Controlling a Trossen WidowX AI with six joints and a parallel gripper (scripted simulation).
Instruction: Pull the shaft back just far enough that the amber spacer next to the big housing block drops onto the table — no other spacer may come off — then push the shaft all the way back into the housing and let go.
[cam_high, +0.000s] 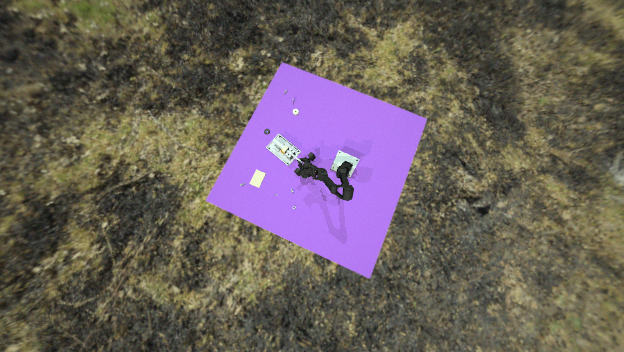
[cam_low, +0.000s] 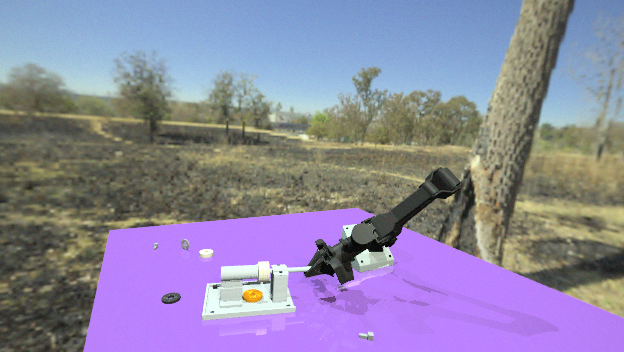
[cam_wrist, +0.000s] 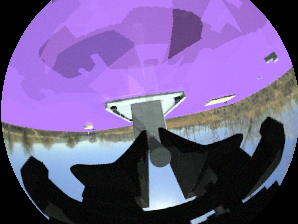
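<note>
The steel shaft lies 50 mm ahead of my gripper tip, 10 mm to the right of it and 20 mm above it. From my gripper tip the other things lie so: black ring 350 mm ahead, 80 mm to the right, 60 mm below; then amber spacer 140 mm ahead, 20 mm to the right, 50 mm below; then pale yellow card 190 mm ahead, 270 mm to the left, 60 mm below.
</note>
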